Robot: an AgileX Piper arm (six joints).
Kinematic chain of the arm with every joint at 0, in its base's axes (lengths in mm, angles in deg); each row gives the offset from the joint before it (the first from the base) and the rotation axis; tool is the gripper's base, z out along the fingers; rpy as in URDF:
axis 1: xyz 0 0 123 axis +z
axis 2: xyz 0 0 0 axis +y
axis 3: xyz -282.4 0 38.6 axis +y
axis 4: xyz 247.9 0 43.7 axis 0.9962 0 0.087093
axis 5: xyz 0 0 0 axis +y
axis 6: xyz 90.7 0 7.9 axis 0.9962 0 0.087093
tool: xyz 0 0 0 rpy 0 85 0
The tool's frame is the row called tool.
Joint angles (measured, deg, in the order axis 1, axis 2, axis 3, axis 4, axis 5, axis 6), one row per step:
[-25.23 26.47 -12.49 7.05 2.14 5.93]
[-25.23 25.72 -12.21 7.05 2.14 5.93]
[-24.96 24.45 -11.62 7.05 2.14 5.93]
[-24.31 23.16 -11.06 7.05 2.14 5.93]
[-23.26 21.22 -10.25 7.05 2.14 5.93]
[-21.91 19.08 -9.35 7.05 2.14 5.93]
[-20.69 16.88 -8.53 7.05 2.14 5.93]
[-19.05 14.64 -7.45 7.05 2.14 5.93]
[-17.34 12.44 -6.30 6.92 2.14 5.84]
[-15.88 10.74 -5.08 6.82 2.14 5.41]
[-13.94 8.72 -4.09 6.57 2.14 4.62]
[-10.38 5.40 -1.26 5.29 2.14 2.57]
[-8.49 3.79 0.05 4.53 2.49 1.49]
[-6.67 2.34 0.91 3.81 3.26 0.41]
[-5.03 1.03 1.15 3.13 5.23 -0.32]
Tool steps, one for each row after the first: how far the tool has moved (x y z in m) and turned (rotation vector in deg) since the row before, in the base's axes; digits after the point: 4 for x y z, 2 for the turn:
[-0.0016 0.0008 -0.0003 -0.20 -0.43 0.00]
[-0.0026 0.0017 -0.0013 -0.29 -0.62 0.27]
[-0.0023 0.0023 -0.0011 -0.30 -0.66 0.65]
[-0.0033 0.0034 -0.0016 -0.46 -1.03 1.05]
[-0.0035 0.0038 -0.0020 -0.48 -1.14 1.35]
[-0.0037 0.0034 -0.0016 -0.50 -1.29 1.22]
[-0.0034 0.0037 -0.0033 -0.39 -1.09 1.64]
[-0.0032 0.0035 -0.0039 -0.54 -0.93 1.72]
[-0.0023 0.0026 -0.0051 -0.65 -0.31 1.48]
[-0.0026 0.0031 -0.0034 -1.27 -0.73 1.97]
[-0.0035 0.0049 -0.0130 -3.36 0.21 3.60]
[-0.0015 0.0024 -0.0066 -1.81 0.35 1.93]
[-0.0014 0.0022 -0.0048 -1.76 0.41 1.88]
[-0.0015 0.0020 -0.0032 -1.32 1.03 1.76]

